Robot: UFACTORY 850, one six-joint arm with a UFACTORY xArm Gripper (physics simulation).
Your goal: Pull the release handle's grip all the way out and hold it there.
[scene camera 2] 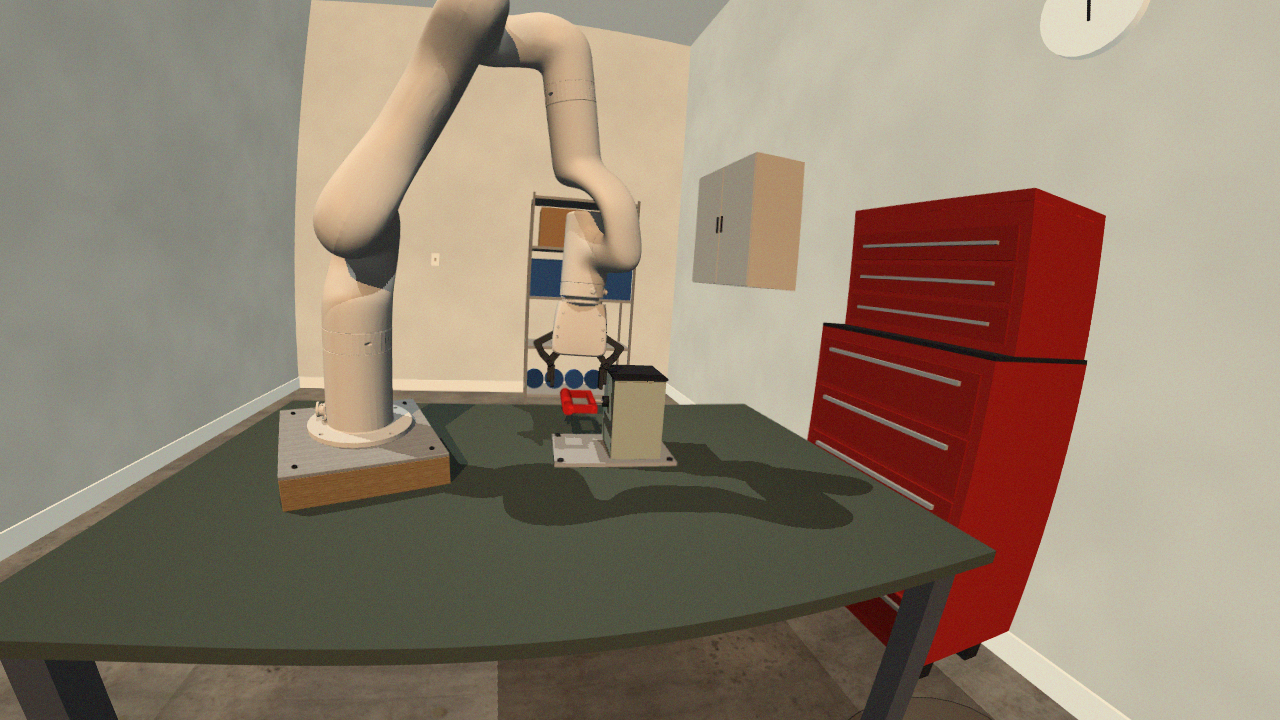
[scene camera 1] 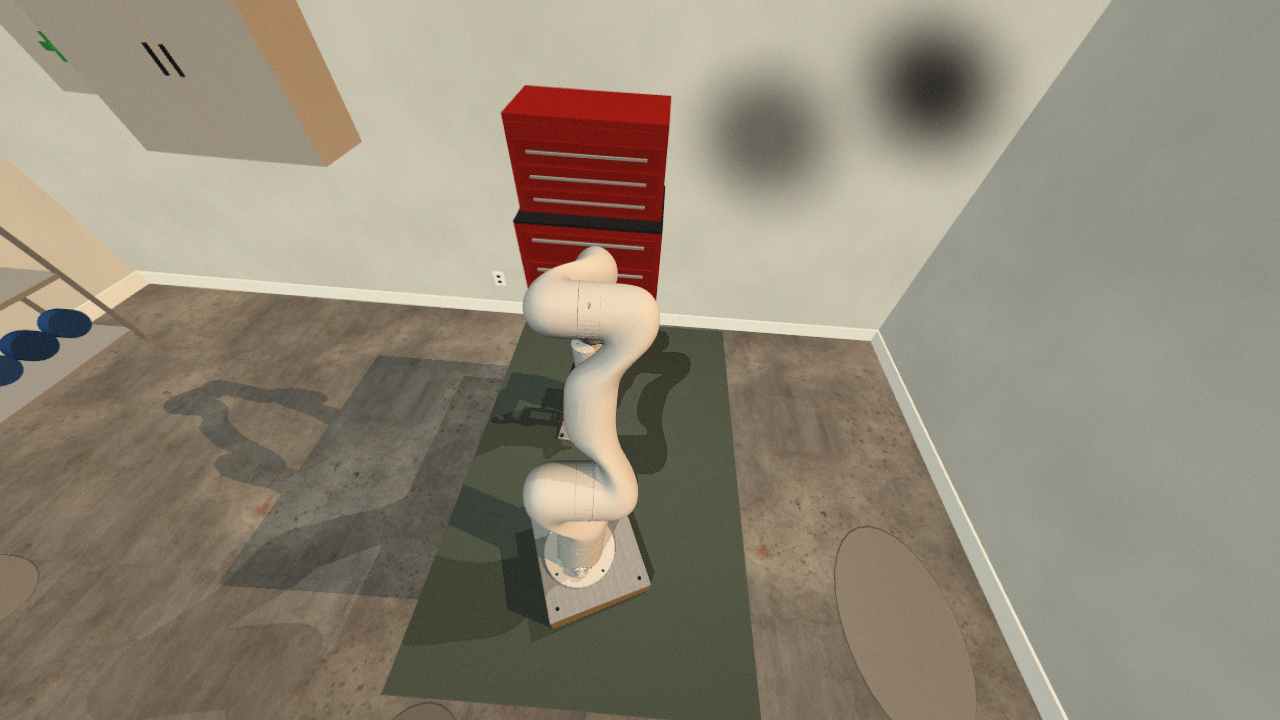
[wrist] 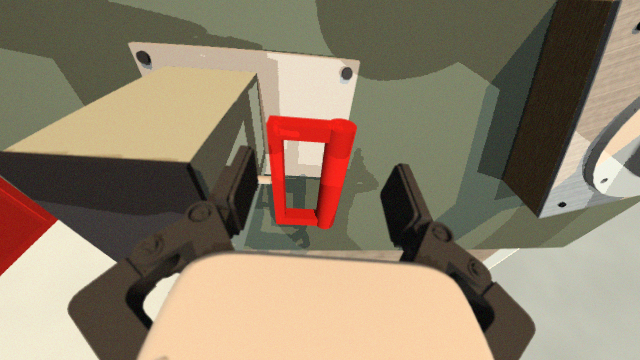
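Note:
The release handle is a red rectangular loop [scene camera 2: 591, 394] [wrist: 276, 175] with a thick round grip bar [scene camera 2: 566, 402] [wrist: 337, 165] on its outer side, away from the box. A short pale rod [wrist: 264, 179] shows between loop and box. The beige box [scene camera 2: 637, 420] [wrist: 135, 115] with a black top stands upright on a pale base plate [scene camera 2: 572, 457] [wrist: 315, 85]. My gripper [scene camera 2: 577, 380] [wrist: 323, 171] is open and empty, pointing down above the handle. In the wrist view one finger is on the box side of the loop, the other beyond the grip. The arm hides most of this in scene camera 1.
The arm's base block [scene camera 1: 617, 586] [scene camera 2: 358, 485] [wrist: 525, 100] stands on the green table [scene camera 1: 689, 537] [scene camera 2: 447, 573], on the grip's side of the box. A red tool cabinet [scene camera 1: 586, 134] [scene camera 2: 930, 295] stands beyond the table. The box's black top [wrist: 100, 185] is close to one finger.

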